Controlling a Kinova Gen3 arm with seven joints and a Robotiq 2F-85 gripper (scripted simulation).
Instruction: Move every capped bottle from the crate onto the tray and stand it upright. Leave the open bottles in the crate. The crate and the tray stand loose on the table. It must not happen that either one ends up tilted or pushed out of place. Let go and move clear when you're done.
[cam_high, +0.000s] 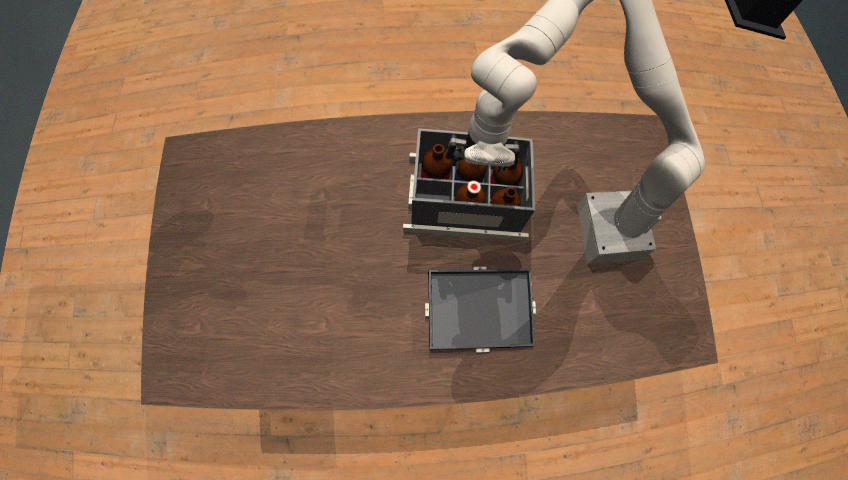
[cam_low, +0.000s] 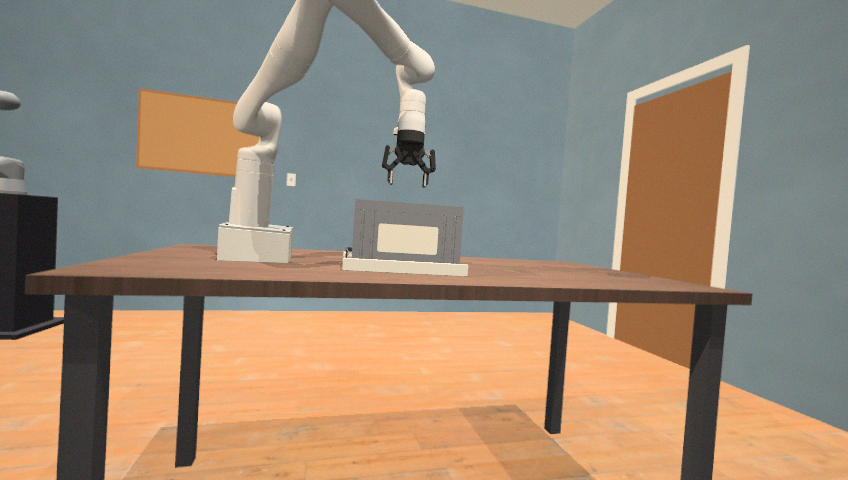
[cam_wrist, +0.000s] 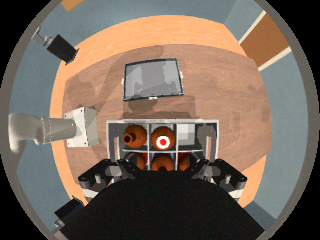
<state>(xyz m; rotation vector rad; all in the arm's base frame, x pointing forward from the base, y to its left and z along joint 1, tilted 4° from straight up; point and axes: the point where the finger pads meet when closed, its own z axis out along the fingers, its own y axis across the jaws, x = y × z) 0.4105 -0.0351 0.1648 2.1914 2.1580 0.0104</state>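
Right now my hand is 2 cm to the right of the capped bottle and 15 cm above it. Round my hand: grey tray 4 cm behind, 26 cm to the left, 22 cm below; crate 3 cm to the right, 15 cm below.
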